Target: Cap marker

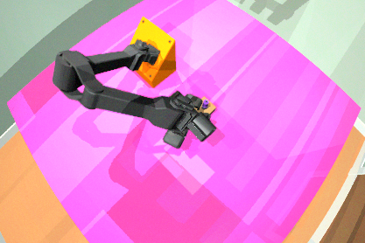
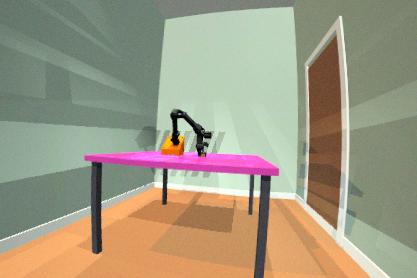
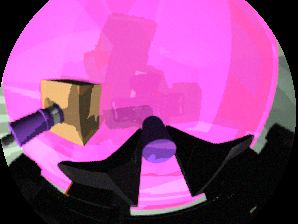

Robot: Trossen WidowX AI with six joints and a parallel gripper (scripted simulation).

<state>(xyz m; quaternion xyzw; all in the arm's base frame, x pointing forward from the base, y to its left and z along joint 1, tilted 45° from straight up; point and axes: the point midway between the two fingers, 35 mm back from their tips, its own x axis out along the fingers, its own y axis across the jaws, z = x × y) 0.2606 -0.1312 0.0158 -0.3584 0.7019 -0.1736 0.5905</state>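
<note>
The purple marker lies 110 mm to the left of my gripper tip, 60 mm above it and 10 mm ahead of it. Also, from my gripper tip: holder block 110 mm to the left, 10 mm ahead, 10 mm above; then purple cap 10 mm above.
</note>
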